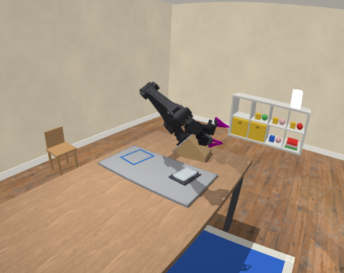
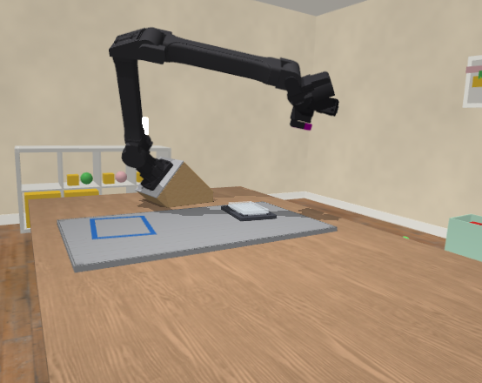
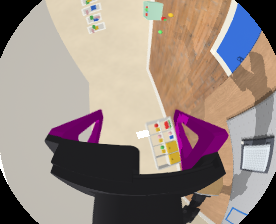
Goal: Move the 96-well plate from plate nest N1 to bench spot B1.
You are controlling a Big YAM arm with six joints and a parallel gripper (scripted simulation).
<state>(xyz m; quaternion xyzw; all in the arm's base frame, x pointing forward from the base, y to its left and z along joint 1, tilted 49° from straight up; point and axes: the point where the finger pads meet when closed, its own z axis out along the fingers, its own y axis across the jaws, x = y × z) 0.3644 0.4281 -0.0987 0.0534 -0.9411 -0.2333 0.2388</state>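
The white 96-well plate is 50 mm behind my hand, 210 mm to the right of it and 310 mm below it. From my hand the other things lie so: dark plate nest 50 mm behind, 210 mm to the right, 330 mm below.
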